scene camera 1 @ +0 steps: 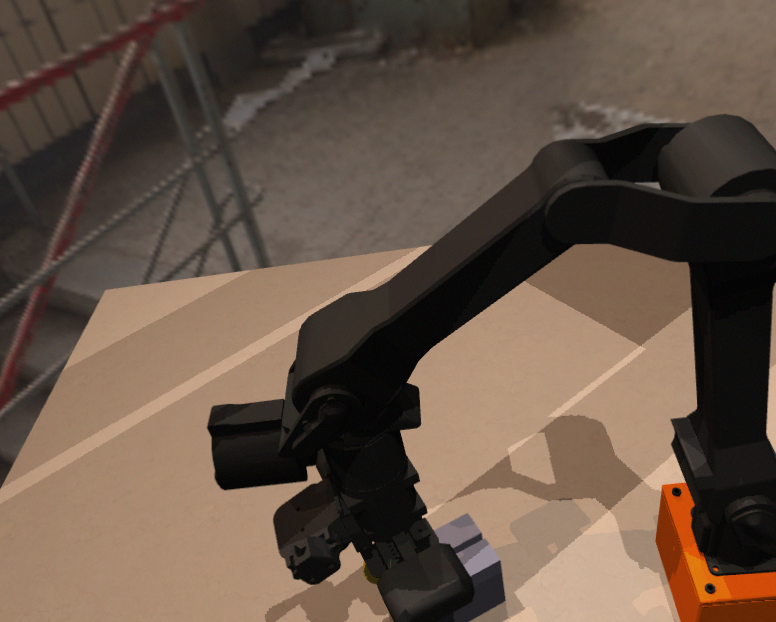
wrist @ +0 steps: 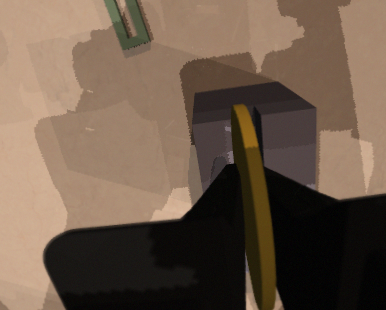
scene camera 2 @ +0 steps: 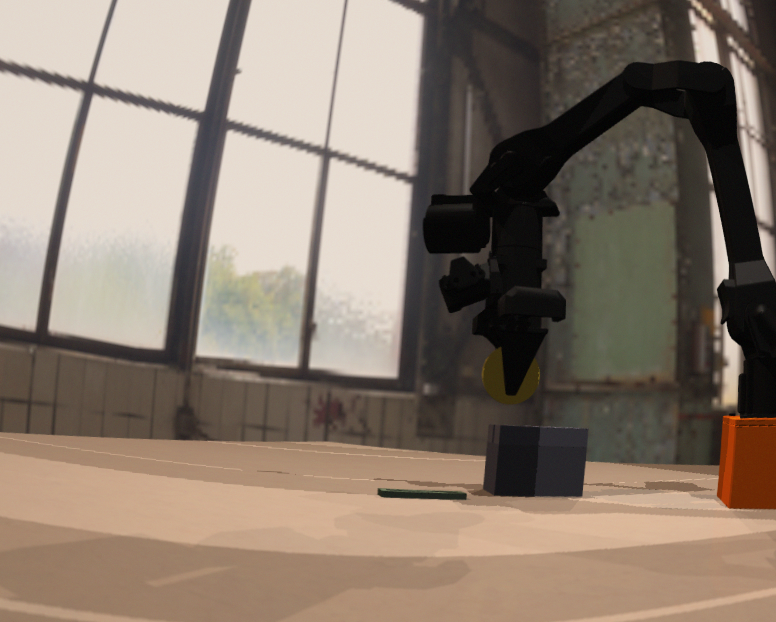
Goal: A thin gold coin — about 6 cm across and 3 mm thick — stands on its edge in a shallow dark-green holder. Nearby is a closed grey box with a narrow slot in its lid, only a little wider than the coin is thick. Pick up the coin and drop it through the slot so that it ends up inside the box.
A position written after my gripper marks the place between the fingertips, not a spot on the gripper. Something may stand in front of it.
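Observation:
In scene camera 1 I see my gripper [scene camera 1: 402, 570], and it holds a coin. The wrist view shows my gripper [wrist: 240, 173] too. In scene camera 2 there is my gripper [scene camera 2: 510, 395], together with the coin [scene camera 2: 492, 377].

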